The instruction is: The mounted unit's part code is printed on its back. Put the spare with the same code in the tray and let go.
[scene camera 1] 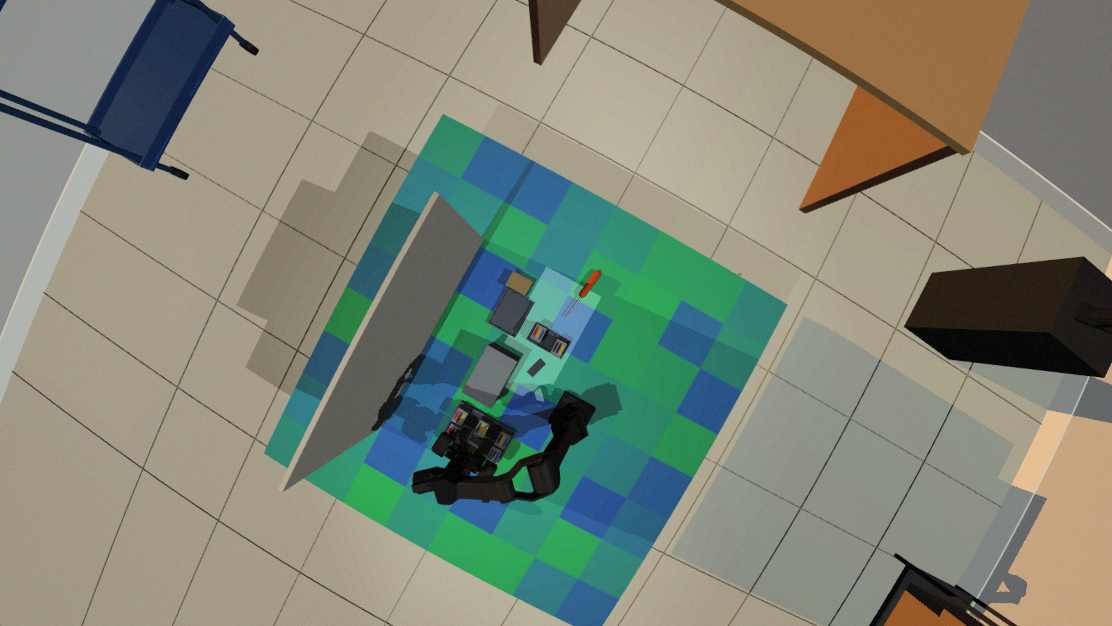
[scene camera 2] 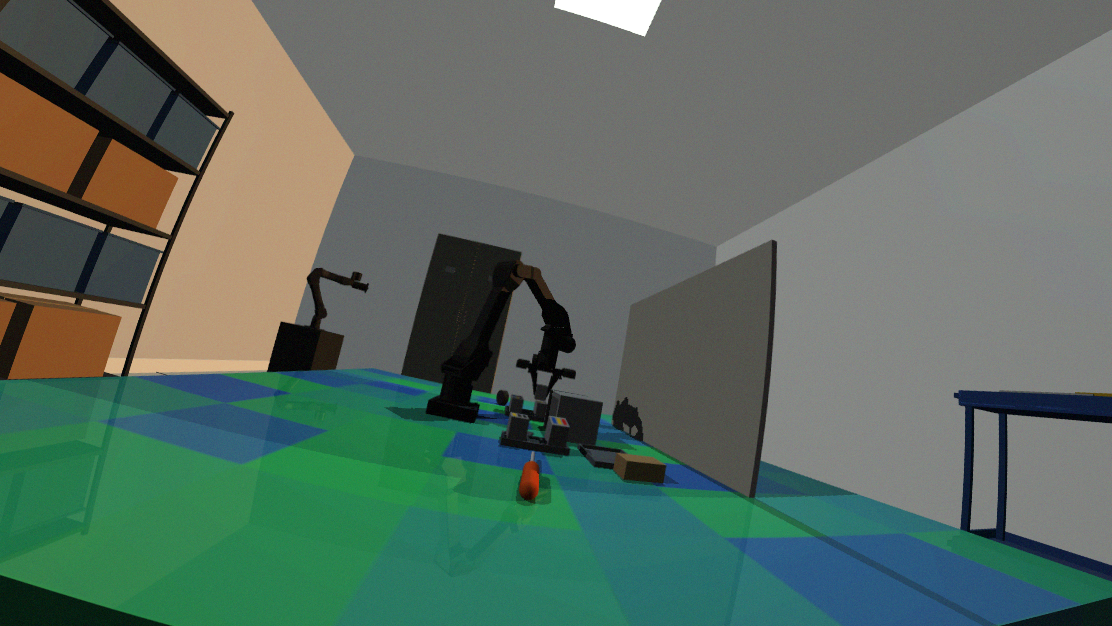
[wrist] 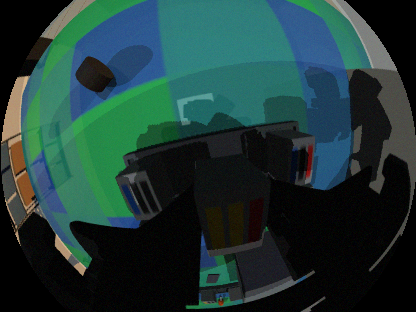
Labels:
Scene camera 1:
gripper
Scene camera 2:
gripper
brown box
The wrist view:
gripper
spare: held by the gripper
dark puck

